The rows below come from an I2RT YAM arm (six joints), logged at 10 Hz.
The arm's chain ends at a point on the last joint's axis. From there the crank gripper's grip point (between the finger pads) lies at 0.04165 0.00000 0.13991 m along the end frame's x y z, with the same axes.
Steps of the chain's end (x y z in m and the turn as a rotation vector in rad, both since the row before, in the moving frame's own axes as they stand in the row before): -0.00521, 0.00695, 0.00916, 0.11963, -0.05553, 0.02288; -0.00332, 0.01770, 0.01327, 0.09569, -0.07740, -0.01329; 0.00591, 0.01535, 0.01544, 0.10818, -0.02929, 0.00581; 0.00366, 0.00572, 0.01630, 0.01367, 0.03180, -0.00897; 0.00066, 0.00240, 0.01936, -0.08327, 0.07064, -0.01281; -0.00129, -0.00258, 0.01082, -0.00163, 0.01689, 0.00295
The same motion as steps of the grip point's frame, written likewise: -0.01284, -0.00901, 0.01031, 0.11963, -0.05553, 0.02288; -0.01434, 0.00371, 0.01540, 0.09569, -0.07740, -0.01329; 0.00185, 0.00041, 0.01579, 0.10818, -0.02929, 0.00581; 0.00808, 0.00342, 0.01489, 0.01367, 0.03180, -0.00897; 0.01049, 0.01331, 0.01561, -0.08327, 0.07064, -0.01281; 0.00107, -0.00223, 0.01010, -0.00163, 0.01689, 0.00295
